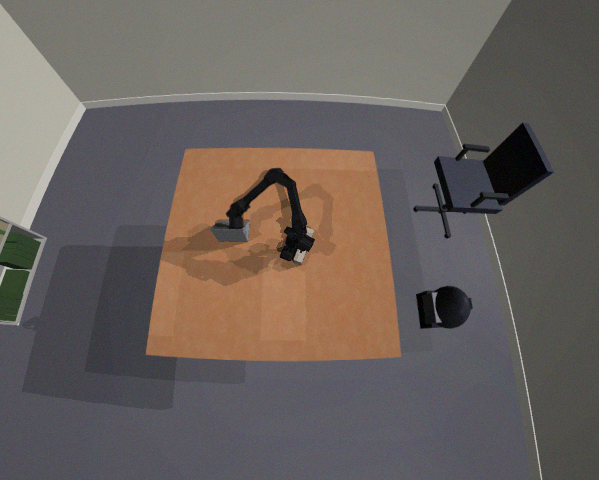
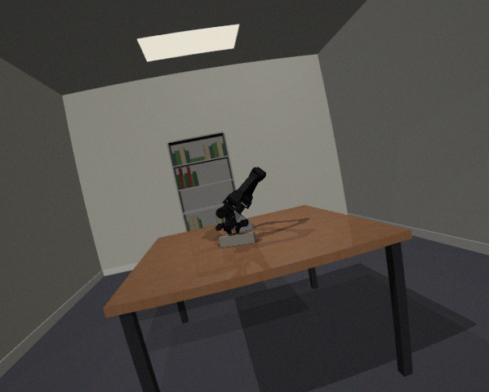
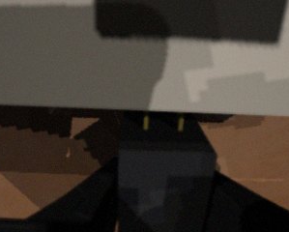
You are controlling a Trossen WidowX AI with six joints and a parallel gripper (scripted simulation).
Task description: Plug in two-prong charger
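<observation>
Right now my gripper tip is 2 cm short of the two-prong charger, 1 cm to the left of it and 1 cm below it.
</observation>
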